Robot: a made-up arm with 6 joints.
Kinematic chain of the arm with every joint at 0, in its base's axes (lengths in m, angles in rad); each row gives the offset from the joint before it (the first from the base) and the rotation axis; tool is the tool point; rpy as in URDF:
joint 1: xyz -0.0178 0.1 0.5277 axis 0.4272 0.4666 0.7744
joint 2: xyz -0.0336 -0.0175 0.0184 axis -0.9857 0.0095 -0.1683
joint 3: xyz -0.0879 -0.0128 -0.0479 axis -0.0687 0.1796 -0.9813
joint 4: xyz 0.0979 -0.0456 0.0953 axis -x
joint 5: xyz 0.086 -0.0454 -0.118 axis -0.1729 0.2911 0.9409
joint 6: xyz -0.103 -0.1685 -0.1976 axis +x
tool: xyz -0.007 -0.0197 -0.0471 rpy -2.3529 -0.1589 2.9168
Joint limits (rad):
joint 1: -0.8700..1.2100
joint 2: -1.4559..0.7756
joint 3: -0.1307..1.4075
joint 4: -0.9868..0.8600
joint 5: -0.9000..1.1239
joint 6: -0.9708..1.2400
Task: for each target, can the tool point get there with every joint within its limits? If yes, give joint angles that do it. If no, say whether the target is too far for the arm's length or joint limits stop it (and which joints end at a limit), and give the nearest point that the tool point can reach.
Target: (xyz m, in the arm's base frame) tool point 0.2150 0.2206 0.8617
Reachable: no: joint limits stop it (at a limit: joint 1, joint 2, joint 4, joint 5, joint 6) | nearest point -0.0411 0.1579 0.8187 | short by 0.267 m
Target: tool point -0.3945 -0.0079 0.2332
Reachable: yes | joints -0.0195 -0.3018 1.0954 0.1494 -0.4752 -0.2031
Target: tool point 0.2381 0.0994 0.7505
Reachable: no: joint limits stop it (at a limit: joint 2, joint 3, joint 4, joint 5, joint 6) | nearest point 0.4134 -0.0971 0.7344 | short by 0.264 m
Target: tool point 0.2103 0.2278 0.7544
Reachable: no: joint limits stop it (at a limit: joint 1, joint 2, joint 4, joint 5, joint 6) | nearest point 0.1457 0.3081 0.5967 | short by 0.188 m
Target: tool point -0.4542 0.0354 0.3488
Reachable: yes | joints 0.9120 -1.1369 1.0259 -0.1378 0.4664 0.7856
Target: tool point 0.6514 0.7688 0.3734
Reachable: no: too far | nearest point 0.2570 0.3737 0.4438 | short by 0.563 m
